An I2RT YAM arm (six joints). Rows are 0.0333 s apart.
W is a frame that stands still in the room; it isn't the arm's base.
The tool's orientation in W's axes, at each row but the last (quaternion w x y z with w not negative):
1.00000 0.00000 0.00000 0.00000
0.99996 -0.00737 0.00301 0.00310
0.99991 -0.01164 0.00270 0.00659
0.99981 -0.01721 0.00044 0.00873
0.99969 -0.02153 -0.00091 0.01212
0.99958 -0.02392 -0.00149 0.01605
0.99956 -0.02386 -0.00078 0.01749
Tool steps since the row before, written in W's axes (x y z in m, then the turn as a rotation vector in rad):
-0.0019 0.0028 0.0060 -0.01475 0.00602 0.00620
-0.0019 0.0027 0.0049 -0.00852 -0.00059 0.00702
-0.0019 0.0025 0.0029 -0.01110 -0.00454 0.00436
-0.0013 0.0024 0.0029 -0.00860 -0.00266 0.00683
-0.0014 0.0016 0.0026 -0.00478 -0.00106 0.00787
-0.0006 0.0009 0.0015 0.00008 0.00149 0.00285
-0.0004 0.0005 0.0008 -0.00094 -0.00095 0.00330
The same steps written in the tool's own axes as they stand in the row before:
-0.0019 0.0028 0.0060 -0.01475 0.00602 0.00620
-0.0019 0.0026 0.0049 -0.00857 -0.00064 0.00696
-0.0019 0.0025 0.0029 -0.01118 -0.00449 0.00419
-0.0013 0.0023 0.0030 -0.00865 -0.00274 0.00673
-0.0014 0.0015 0.0027 -0.00479 -0.00128 0.00783
-0.0006 0.0008 0.0015 0.00013 0.00135 0.00292
-0.0004 0.0005 0.0008 -0.00097 -0.00107 0.00325

